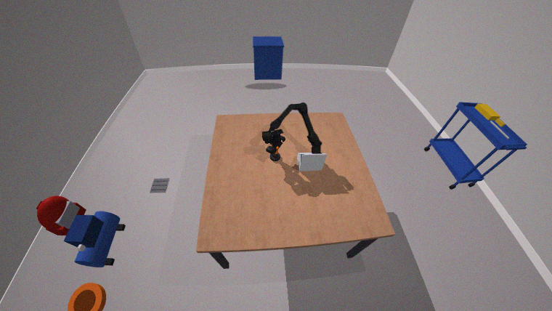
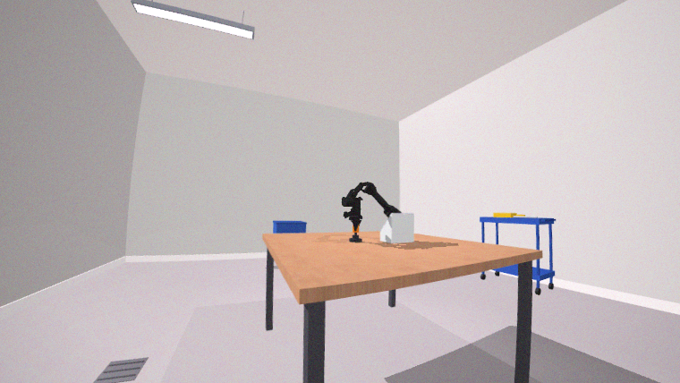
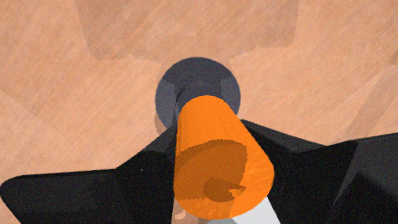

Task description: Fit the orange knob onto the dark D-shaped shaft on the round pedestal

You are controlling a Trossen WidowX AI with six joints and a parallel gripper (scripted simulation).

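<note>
Right now the orange knob is 2 cm above my gripper tip. Round my gripper tip: dark round pedestal: 4 cm below.
</note>
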